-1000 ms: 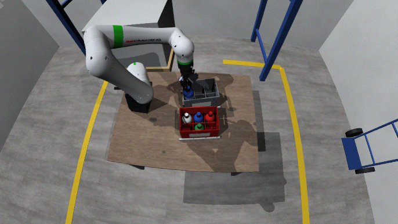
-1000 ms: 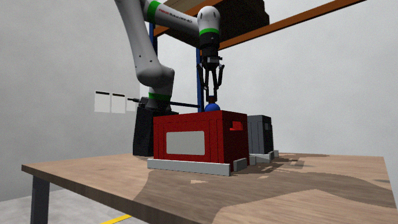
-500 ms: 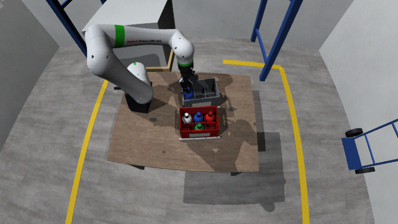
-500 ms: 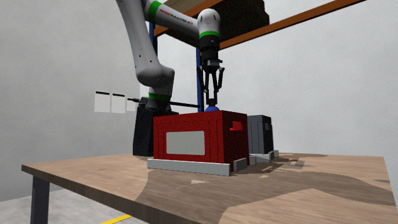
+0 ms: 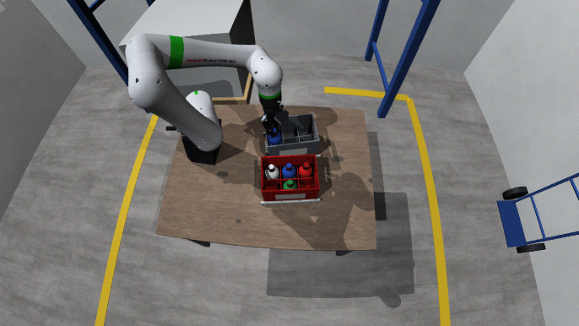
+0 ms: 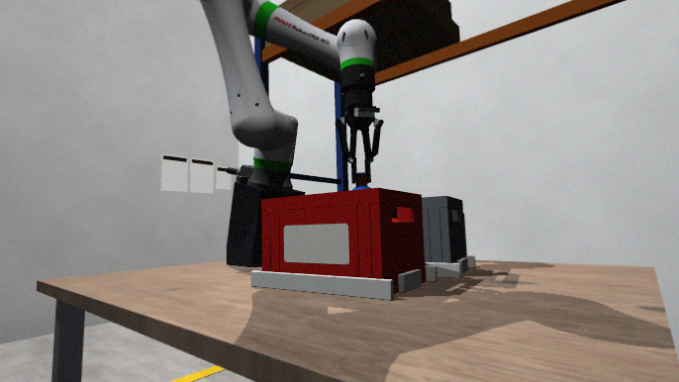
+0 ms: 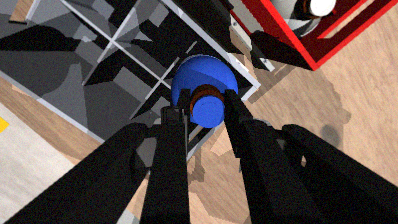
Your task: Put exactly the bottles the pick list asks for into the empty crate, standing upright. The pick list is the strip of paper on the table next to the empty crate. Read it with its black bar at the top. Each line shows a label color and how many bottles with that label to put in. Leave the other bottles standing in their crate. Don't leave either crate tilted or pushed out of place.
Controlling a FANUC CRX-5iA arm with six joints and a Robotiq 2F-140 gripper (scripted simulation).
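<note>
My hand is 80 mm above the blue bottle. The rest, counted from my hand: red crate: 200 mm to the right, 180 mm below, 50 mm ahead; grey crate: 180 mm below, 90 mm ahead, 50 mm to the left; white bottle: 170 mm below, 150 mm to the right, 40 mm behind.
</note>
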